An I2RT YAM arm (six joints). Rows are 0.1 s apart.
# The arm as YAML. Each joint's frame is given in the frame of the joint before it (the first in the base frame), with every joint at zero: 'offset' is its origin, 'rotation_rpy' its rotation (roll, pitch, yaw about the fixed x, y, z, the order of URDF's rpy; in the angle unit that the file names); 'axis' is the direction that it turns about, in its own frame. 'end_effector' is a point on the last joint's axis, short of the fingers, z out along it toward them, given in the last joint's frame.
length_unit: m
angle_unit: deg
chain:
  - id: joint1
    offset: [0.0, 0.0, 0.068]
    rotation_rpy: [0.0, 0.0, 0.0]
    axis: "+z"
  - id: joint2
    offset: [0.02, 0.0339, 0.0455]
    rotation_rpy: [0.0, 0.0, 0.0]
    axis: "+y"
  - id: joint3
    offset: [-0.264, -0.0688, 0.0]
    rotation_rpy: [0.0, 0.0, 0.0]
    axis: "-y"
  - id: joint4
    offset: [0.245, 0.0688, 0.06]
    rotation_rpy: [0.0, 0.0, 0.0]
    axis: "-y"
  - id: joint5
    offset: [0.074, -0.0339, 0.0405]
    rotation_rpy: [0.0, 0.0, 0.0]
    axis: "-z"
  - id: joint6
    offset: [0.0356, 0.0, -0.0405]
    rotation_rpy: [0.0, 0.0, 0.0]
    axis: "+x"
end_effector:
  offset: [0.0, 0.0, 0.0]
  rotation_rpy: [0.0, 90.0, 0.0]
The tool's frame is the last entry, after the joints.
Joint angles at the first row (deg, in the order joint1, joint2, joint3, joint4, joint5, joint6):
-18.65 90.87 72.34 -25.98 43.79 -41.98
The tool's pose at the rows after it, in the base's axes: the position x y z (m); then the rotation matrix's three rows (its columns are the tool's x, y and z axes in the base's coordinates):
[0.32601 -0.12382 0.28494], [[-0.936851 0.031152 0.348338], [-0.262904 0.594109 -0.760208], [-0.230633 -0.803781 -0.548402]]
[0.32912 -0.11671 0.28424], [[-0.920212 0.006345 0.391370], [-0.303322 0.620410 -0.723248], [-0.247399 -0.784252 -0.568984]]
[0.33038 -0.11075 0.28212], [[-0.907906 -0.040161 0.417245], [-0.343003 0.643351 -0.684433], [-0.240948 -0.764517 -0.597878]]
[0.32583 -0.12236 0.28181], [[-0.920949 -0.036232 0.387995], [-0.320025 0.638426 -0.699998], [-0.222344 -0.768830 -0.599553]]
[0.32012 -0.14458 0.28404], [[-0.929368 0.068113 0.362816], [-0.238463 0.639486 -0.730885], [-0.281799 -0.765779 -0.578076]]
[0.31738 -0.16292 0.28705], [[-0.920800 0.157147 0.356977], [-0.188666 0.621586 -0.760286], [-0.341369 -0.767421 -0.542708]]
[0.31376 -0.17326 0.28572], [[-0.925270 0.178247 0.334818], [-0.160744 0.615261 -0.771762], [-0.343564 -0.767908 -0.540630]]
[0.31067 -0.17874 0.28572], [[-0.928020 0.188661 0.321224], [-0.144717 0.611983 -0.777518], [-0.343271 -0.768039 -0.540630]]
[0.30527 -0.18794 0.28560], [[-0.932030 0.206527 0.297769], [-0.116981 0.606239 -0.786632], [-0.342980 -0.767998 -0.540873]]
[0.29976 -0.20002 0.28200], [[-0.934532 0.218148 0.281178], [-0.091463 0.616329 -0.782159], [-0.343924 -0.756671 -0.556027]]
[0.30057 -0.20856 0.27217], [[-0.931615 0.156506 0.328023], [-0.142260 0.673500 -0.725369], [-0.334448 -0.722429 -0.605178]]
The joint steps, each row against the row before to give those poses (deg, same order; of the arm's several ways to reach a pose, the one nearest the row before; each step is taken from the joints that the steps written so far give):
1.50 0.02 0.00 -0.02 -5.20 -0.45
1.05 -0.02 0.00 -0.09 -2.69 -0.01
0.79 0.02 0.00 -1.07 -2.54 -0.65
-2.03 0.00 0.00 -0.28 0.18 -1.01
-3.76 0.11 -0.01 2.25 -0.09 2.21
-2.93 0.33 0.00 3.69 -0.15 0.98
-1.75 0.35 0.00 0.53 0.02 0.00
-1.01 0.00 0.00 0.00 0.00 -0.02
-1.70 0.02 0.01 0.00 0.00 0.00
-2.23 0.55 -0.01 -0.05 -1.40 0.00
-1.60 1.46 0.01 0.09 -5.96 -2.51

